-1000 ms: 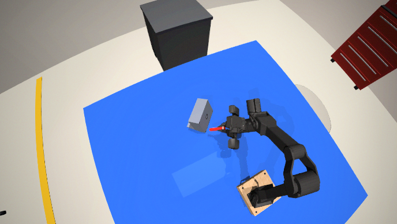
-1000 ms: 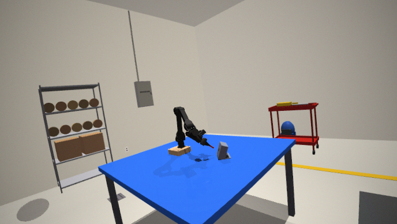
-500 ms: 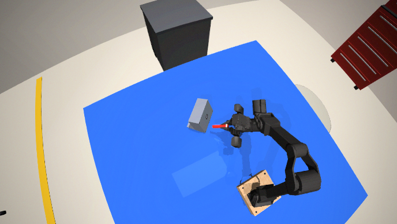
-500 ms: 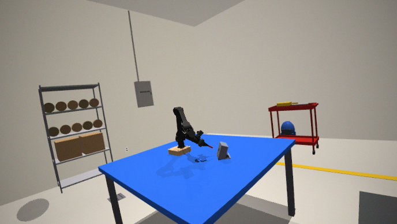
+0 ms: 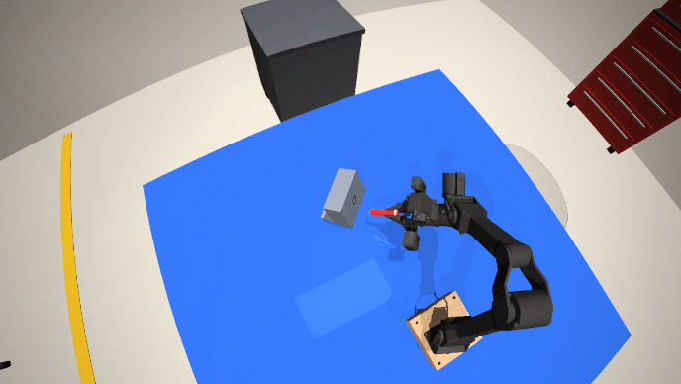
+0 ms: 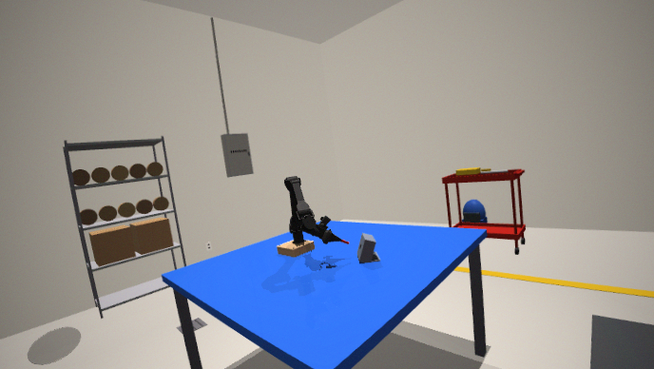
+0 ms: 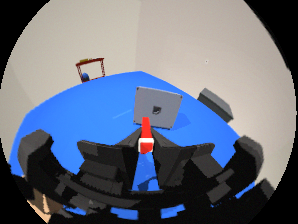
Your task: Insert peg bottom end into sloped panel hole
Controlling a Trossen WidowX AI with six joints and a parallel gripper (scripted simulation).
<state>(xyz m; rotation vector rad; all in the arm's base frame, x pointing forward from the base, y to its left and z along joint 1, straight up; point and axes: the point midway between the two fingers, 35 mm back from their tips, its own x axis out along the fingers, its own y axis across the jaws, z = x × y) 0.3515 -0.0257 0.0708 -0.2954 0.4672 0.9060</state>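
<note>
Right now the grey panel is 90 mm ahead of my gripper tip, 70 mm to the left of it and 50 mm below it. Also, from my gripper tip: red peg 10 mm to the right, 10 mm behind, 10 mm above.
</note>
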